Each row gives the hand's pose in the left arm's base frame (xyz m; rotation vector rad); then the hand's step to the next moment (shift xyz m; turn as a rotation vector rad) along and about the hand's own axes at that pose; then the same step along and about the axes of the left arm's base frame.
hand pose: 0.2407 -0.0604 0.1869 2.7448 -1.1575 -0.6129
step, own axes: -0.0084 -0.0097 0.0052 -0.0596 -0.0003 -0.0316
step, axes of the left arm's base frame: -0.0009 0.0131 -0.0044 -0.0247 0.0403 0.0482
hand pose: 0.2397 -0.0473 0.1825 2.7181 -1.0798 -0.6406
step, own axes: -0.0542 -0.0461 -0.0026 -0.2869 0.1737 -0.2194
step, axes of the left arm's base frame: -0.0055 0.0706 0.0072 -0.1978 0.0646 0.3425
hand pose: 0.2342 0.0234 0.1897 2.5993 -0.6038 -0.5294
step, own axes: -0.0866 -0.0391 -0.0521 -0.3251 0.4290 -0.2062
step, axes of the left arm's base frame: -0.0362 0.0901 0.0482 -0.3188 -0.1299 0.4623
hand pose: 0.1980 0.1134 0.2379 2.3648 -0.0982 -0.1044
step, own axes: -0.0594 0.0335 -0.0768 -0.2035 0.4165 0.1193
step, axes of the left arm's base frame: -0.0524 0.0354 0.0810 -0.2314 -0.3591 0.2159
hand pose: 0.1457 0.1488 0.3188 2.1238 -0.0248 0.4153
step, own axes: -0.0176 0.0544 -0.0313 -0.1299 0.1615 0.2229
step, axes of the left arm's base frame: -0.0351 -0.0073 0.0544 -0.0876 -0.2908 -0.0204
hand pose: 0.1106 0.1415 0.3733 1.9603 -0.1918 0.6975
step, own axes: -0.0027 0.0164 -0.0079 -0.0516 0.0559 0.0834
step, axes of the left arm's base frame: -0.0122 -0.0016 0.0137 -0.0333 -0.1071 -0.0127
